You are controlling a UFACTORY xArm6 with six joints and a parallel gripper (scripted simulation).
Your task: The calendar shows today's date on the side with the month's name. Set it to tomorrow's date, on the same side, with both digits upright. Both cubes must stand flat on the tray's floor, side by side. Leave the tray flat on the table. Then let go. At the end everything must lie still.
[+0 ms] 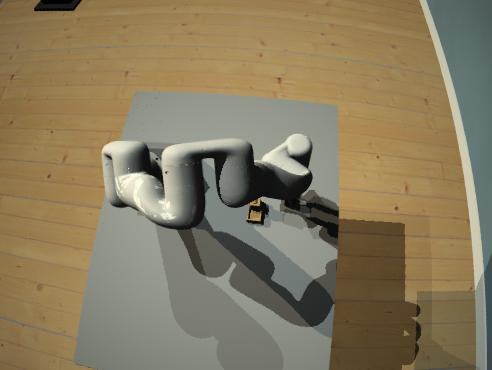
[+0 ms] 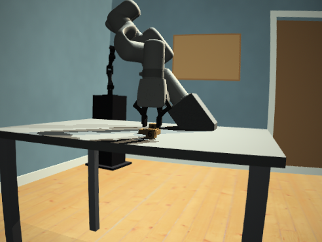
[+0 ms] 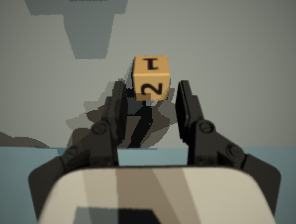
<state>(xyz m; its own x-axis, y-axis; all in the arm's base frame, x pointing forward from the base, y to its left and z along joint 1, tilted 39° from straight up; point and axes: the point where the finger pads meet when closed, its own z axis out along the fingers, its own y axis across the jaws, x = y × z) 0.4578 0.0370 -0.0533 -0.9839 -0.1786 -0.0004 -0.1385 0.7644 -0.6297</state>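
Right now my hand is 40 mm above the wooden number cube. From my hand the other things lie so: wooden calendar tray: 100 mm behind, 60 mm to the right, 50 mm below.
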